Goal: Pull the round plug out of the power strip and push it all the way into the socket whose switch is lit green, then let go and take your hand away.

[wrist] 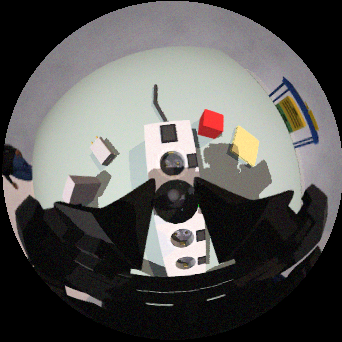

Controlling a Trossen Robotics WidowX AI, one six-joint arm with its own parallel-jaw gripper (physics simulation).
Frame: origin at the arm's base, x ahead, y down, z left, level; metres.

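Seen in the pictures: gripper, fingertip midpoint: (174,181).
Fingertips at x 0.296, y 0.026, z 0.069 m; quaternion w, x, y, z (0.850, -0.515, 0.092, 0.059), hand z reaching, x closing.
Note:
A point is followed by its place in that frame.
The white power strip (185,131) @[x 0.335, y 0.071, z 0.138 m] runs down the middle of the wrist view. My gripper (174,181) @[x 0.296, y 0.026, z 0.069 m] is shut on the round black plug (175,204) @[x 0.292, y 0.000, z 0.054 m], one finger on each side of it. The plug is over the strip, at the place beside the green-lit switch (199,205), of which a sliver shows by the right finger. The plug hides the socket under it, and I cannot tell how deep it sits. An open socket (172,163) @[x 0.303, y 0.089, z 0.095 m] with a dark switch (192,160) @[x 0.332, y 0.069, z 0.090 m] is above it in the view. Two more sockets (182,238) @[x 0.287, y 0.089, z -0.038 m] (185,262) @[x 0.279, y 0.087, z -0.102 m] with dark switches are below.
A red cube (211,123) @[x 0.391, y 0.081, z 0.150 m] and a yellow block (244,146) @[x 0.480, y 0.111, z 0.098 m] lie right of the strip. A small white adapter with prongs (103,151) @[x 0.175, y 0.100, z 0.157 m] and a grey block (82,188) @[x 0.132, y 0.070, z 0.092 m] lie to the left. A dark cord (156,97) @[x 0.306, y 0.114, z 0.268 m] leaves the strip's far end. A blue-framed stand (301,110) is beyond the table's right edge.

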